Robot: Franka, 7 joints.
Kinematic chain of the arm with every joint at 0, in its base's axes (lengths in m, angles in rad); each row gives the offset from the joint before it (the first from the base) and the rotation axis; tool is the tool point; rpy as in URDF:
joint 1: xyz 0 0 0.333 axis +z
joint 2: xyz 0 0 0 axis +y
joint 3: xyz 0 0 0.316 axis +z
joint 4: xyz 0.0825 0 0 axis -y
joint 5: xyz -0.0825 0 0.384 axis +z
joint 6: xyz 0 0 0 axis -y
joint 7: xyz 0.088 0 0 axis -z
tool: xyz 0 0 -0.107 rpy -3.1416 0 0
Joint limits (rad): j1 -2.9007..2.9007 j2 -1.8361..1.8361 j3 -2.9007..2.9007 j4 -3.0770..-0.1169 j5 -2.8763..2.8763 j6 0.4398..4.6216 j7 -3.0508..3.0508
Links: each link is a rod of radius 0.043 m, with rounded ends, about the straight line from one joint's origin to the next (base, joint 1, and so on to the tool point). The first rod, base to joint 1, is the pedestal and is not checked.
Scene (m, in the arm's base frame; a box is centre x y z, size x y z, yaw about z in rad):
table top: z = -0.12
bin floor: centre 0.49 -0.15 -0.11 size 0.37 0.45 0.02 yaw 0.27
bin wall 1: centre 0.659 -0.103 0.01 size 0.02 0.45 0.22 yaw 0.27
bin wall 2: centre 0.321 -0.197 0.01 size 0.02 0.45 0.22 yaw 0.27
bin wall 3: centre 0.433 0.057 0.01 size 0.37 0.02 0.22 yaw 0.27
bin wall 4: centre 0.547 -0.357 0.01 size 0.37 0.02 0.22 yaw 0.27
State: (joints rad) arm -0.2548 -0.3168 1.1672 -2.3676 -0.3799 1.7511 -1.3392
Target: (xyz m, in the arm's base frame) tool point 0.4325 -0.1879 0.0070
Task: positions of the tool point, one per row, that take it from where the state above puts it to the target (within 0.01 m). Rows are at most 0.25 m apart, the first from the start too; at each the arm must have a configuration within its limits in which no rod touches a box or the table.
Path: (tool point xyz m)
1: 0.4056 0.2277 0.3391
2: 0.4885 0.0955 0.2649
3: 0.5023 -0.0548 0.1468
4: 0.4325 -0.1879 0.0070

